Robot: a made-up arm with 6 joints.
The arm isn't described. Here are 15 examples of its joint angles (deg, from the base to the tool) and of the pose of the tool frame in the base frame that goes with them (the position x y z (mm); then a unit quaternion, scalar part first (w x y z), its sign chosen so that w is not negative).
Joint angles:
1: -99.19 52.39 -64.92 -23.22 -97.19 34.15
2: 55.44 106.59 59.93 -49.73 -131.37 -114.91
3: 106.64 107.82 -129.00 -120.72 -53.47 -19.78
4: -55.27 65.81 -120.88 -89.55 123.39 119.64
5: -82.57 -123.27 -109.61 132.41 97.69 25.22
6: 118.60 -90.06 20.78 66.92 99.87 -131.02
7: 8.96 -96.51 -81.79 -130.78 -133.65 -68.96
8: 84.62 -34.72 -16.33 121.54 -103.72 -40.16
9: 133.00 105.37 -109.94 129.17 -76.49 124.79
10: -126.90 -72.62 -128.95 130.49 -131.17 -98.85
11: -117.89 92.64 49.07 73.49 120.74 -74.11
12: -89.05 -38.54 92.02 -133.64 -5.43 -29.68
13: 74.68 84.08 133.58 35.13 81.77 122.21
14: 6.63 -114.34 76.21 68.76 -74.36 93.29
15: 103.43 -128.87 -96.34 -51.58 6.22 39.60
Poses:
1: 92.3 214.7 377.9 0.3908 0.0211 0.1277 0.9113
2: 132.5 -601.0 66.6 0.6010 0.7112 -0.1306 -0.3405
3: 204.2 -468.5 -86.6 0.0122 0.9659 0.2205 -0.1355
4: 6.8 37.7 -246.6 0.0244 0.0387 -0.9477 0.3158
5: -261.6 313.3 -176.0 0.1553 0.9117 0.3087 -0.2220
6: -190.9 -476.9 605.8 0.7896 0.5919 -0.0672 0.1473
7: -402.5 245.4 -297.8 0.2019 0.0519 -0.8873 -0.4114
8: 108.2 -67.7 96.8 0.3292 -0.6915 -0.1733 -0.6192
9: 336.2 -260.7 48.1 0.0842 0.8620 0.4969 -0.0539
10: -313.7 162.2 608.8 0.9126 0.3410 -0.1951 -0.1126
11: 41.5 29.3 -30.3 0.2022 0.1593 -0.7411 0.6201
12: -398.1 413.0 96.3 0.2903 -0.4052 0.6153 0.6107
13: 281.6 -206.3 -258.9 0.2612 0.6518 0.6996 -0.1323
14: -326.3 -356.9 -377.6 0.2234 0.2826 0.4187 -0.8336
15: -443.3 -454.0 123.5 0.2121 -0.7154 -0.0605 0.6630
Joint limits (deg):
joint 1: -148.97..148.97
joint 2: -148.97..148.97
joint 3: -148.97..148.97
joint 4: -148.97..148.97
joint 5: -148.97..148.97
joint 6: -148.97..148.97
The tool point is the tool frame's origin. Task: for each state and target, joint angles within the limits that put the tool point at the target. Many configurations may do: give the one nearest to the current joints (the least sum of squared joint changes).
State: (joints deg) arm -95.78 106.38 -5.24 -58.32 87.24 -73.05
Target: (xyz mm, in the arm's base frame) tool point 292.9 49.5 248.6
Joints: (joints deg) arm -107.07 105.88 -1.83 -66.80 86.19 -71.07
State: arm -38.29 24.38 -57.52 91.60 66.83 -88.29
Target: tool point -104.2 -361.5 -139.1
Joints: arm 2.29 -10.04 -34.42 67.21 101.12 -102.53
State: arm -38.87 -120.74 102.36 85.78 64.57 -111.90
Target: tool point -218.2 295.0 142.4
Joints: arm -50.06 -90.68 126.15 86.23 42.81 -93.09
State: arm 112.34 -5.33 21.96 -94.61 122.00 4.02
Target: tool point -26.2 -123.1 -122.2
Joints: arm 119.87 11.55 36.69 -84.28 138.41 -2.62
